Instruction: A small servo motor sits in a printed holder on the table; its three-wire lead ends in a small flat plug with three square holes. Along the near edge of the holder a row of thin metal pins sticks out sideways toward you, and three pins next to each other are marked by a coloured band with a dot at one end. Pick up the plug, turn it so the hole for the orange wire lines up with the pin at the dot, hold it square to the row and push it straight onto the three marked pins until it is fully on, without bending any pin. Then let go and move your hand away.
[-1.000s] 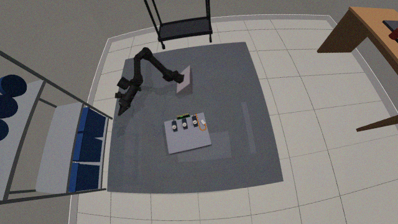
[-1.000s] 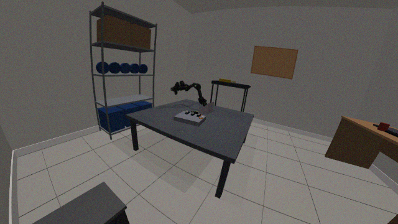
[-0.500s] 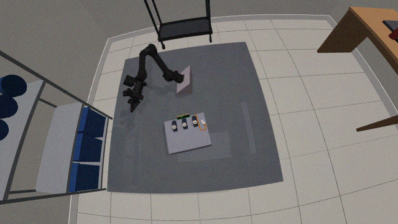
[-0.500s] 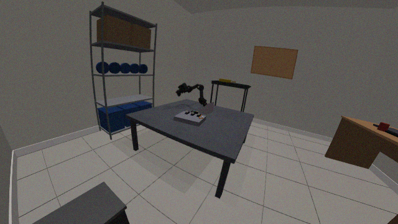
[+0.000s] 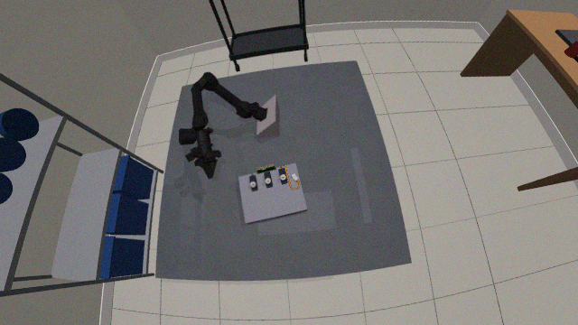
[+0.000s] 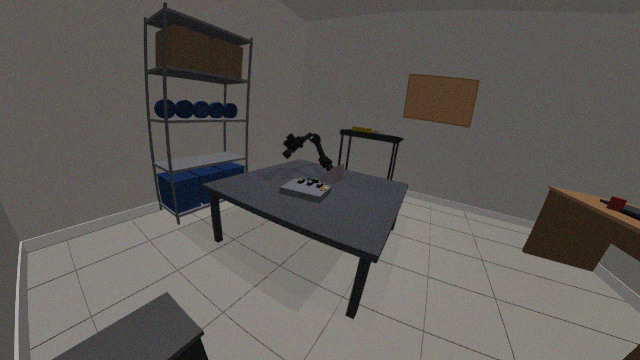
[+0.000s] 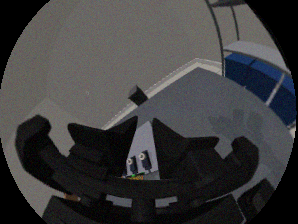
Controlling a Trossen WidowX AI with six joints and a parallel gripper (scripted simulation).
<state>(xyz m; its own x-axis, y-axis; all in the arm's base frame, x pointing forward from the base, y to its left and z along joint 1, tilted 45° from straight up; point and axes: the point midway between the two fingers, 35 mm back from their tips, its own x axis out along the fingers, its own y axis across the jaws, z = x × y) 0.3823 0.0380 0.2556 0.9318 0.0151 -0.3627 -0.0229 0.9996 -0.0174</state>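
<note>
My gripper tip is now 19 cm to the right of the green band, 16 cm above it and 11 cm past it.
</note>
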